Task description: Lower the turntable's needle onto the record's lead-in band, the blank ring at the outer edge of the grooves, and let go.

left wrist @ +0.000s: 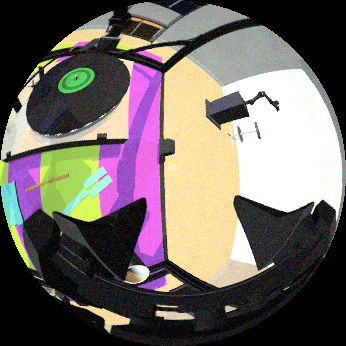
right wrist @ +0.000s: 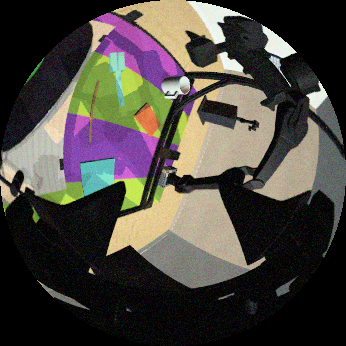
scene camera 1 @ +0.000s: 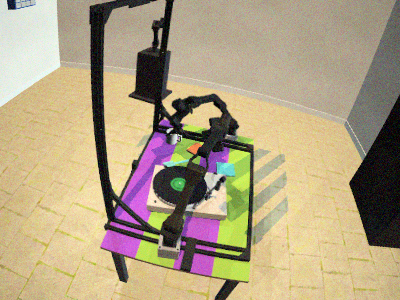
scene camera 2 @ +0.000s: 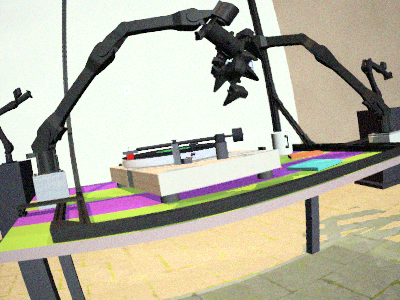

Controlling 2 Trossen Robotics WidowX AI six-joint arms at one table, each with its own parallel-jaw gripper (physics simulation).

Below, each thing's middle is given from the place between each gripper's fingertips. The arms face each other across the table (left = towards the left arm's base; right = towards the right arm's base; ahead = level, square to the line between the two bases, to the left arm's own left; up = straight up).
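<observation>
As for the black record (scene camera 1: 166, 182), my left hand is 210 mm to the left of it, 230 mm short of it and 140 mm above it.
The black record is 27 cm to the right of my right hand, 7 cm behind my right hand and 19 cm below my right hand.
</observation>
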